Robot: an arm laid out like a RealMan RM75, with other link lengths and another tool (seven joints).
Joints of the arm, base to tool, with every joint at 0 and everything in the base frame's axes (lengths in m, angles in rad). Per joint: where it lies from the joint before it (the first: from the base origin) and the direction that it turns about. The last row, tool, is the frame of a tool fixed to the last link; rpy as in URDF.
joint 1: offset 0 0 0.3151 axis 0 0 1
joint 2: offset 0 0 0 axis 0 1 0
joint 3: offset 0 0 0.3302 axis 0 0 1
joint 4: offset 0 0 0 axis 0 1 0
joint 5: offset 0 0 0.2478 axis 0 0 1
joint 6: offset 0 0 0 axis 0 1 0
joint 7: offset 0 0 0.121 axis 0 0 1
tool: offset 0.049 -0.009 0.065 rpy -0.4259 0 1.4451
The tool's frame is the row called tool.
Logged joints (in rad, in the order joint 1, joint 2, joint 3, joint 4, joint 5, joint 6, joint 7), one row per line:
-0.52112 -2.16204 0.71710 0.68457 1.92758 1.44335 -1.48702
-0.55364 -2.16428 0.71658 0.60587 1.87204 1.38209 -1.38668
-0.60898 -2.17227 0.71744 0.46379 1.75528 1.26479 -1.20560
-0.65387 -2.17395 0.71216 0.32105 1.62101 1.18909 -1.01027
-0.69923 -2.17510 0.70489 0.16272 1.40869 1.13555 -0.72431
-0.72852 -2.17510 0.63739 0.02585 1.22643 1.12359 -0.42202
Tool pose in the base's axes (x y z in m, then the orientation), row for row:
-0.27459 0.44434 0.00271 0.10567 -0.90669 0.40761 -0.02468
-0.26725 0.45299 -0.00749 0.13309 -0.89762 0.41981 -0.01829
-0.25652 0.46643 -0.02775 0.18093 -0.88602 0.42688 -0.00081
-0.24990 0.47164 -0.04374 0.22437 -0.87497 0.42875 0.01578
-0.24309 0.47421 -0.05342 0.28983 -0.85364 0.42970 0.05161
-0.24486 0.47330 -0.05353 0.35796 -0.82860 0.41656 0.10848
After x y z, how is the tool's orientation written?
As a quaternion, w x y z.
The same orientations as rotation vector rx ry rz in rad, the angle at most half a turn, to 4 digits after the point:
-2.6714 1.2010 -0.0727
-2.6035 1.2176 -0.0530
-2.5024 1.2057 -0.0023
-2.4144 1.1831 0.0435
-2.2775 1.1464 0.1377
-2.1381 1.0749 0.2799

